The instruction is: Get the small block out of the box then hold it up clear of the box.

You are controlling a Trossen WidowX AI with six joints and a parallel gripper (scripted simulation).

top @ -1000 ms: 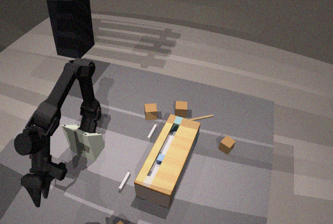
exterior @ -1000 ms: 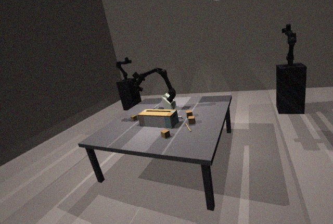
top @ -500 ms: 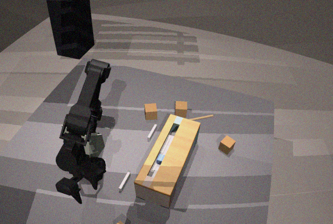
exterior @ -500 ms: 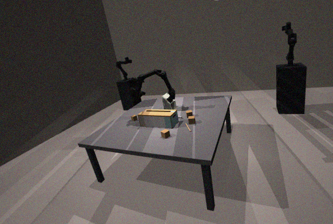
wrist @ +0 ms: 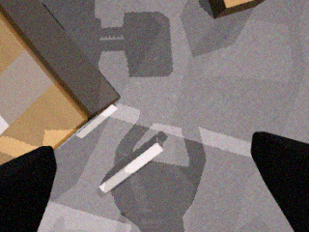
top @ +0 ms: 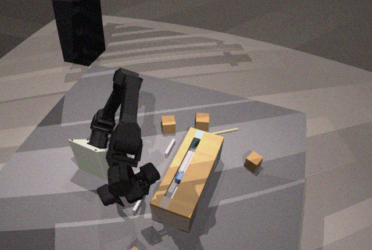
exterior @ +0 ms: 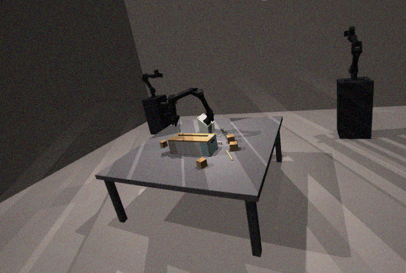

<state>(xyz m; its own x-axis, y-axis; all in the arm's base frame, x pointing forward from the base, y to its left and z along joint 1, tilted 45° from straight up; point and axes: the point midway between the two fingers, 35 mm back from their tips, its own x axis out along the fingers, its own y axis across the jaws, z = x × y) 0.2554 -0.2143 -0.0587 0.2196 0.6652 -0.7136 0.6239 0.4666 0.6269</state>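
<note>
Now: the blue block 190 mm to the left of my gripper tip, 100 mm below it and 80 mm ahead of it. From my gripper tip the other things lie so: thin wooden stick (550 mm to the left, 180 mm below, 160 mm ahead); long tan box (230 mm to the left, 120 mm below, 70 mm ahead).
</note>
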